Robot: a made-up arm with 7 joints. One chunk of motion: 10 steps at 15 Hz.
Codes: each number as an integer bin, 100 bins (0 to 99) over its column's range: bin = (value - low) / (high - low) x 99, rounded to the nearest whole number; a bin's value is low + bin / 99 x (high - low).
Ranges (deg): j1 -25..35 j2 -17..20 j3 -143..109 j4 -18..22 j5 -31..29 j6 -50..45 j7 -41..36
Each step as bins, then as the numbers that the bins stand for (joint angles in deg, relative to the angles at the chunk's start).
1 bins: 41 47 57 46 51 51 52
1 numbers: -0.15 0.57 2.09 0.59 -0.09 -1.06 -0.56
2 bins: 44 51 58 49 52 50 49
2 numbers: 1.67 2.06 4.64 1.80 0.52 -2.02 -2.89
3 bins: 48 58 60 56 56 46 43
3 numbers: 4.09 4.68 9.73 4.63 2.94 -5.86 -7.56
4 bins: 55 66 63 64 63 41 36
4 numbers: 8.33 7.67 17.36 7.86 7.18 -10.66 -13.00
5 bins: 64 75 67 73 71 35 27
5 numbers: 13.79 11.03 27.55 11.49 12.03 -16.41 -20.00
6 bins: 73 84 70 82 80 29 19
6 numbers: 19.24 14.39 35.18 15.13 17.48 -22.17 -26.22
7 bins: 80 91 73 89 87 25 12
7 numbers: 23.48 17.01 42.82 17.96 21.73 -26.01 -31.67
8 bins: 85 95 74 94 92 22 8
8 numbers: 26.52 18.51 45.36 19.98 24.76 -28.89 -34.78
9 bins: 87 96 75 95 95 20 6
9 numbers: 27.73 18.88 47.91 20.38 26.58 -30.81 -36.33
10 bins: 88 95 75 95 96 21 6
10 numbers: 28.33 18.51 47.91 20.38 27.18 -29.85 -36.33
